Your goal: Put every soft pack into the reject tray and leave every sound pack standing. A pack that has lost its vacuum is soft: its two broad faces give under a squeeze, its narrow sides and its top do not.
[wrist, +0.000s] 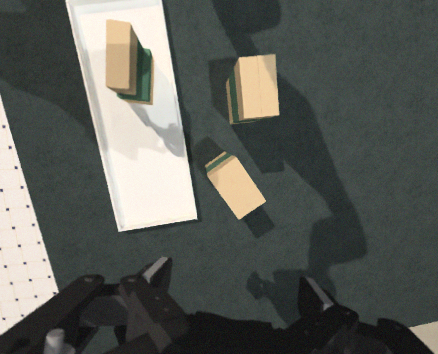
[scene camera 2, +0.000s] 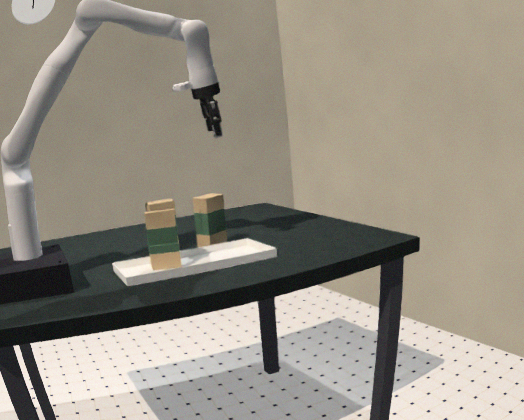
Labels:
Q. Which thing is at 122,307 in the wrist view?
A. The gripper.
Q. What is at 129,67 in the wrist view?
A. A pack.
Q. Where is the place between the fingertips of the gripper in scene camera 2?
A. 215,133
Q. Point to a pack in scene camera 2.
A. At 163,244

